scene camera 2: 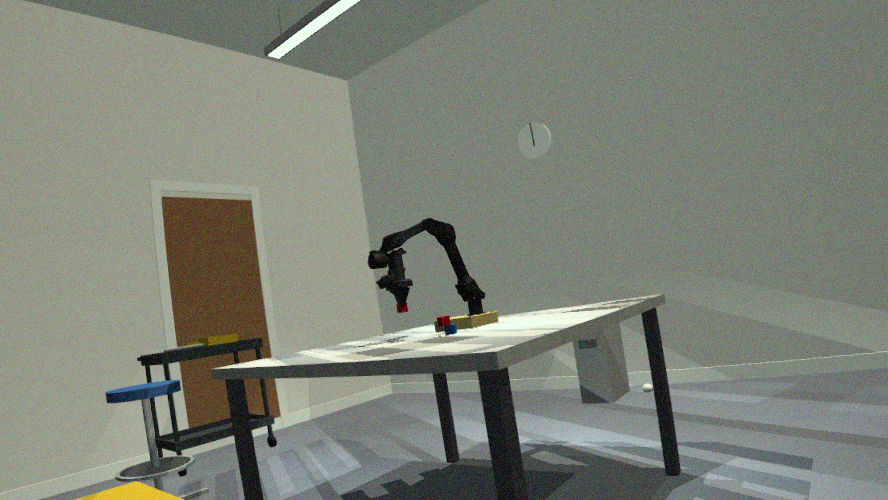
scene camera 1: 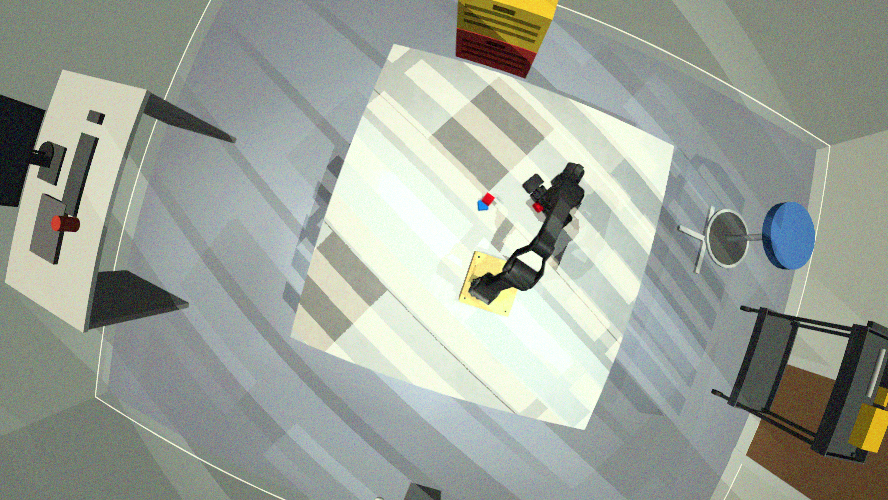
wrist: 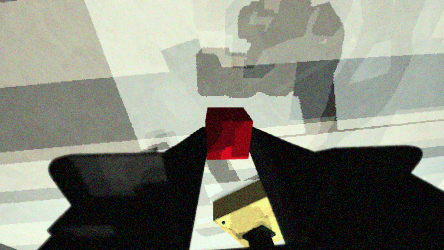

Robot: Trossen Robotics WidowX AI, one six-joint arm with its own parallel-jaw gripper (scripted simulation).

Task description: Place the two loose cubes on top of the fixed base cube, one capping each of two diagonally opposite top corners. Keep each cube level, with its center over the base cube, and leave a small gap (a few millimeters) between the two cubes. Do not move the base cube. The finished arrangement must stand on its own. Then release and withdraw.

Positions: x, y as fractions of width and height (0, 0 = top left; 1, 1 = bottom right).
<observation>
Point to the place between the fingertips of my gripper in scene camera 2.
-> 0.45, 0.61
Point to a red cube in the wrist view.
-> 0.51, 0.52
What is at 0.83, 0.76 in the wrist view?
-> My gripper.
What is my gripper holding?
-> A red cube.
</observation>
